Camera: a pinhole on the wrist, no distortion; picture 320 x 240 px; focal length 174.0 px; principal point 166.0 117.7 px. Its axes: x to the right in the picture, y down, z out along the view. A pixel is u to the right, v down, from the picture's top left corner.
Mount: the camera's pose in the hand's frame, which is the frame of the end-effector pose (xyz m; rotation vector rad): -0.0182 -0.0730 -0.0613 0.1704 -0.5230 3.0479
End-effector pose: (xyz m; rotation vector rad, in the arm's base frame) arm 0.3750 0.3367 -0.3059 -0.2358 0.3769 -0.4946
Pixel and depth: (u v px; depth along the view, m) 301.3 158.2 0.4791
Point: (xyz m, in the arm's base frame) 0.1158 0.2801 0.2539
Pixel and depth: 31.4 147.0 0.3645
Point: 0.5989 -0.0041 -0.1065
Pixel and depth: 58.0 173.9 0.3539
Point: 0.5182 -0.0118 -0.0915
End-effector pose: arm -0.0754 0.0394 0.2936 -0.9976 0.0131 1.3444
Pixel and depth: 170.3 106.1 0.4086
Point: -0.0959 0.2689 0.5952
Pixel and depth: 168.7 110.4 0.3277
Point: -0.0665 0.2157 0.5398
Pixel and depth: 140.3 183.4 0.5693
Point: 0.1288 0.4091 0.7474
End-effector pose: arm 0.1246 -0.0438 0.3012 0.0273 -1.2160 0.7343
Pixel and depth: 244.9 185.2 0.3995
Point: 0.0453 -0.5078 0.3889
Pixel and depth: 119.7 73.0 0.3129
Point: -0.0140 -0.1723 0.5184
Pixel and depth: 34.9 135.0 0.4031
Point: 0.0812 -0.1856 0.7674
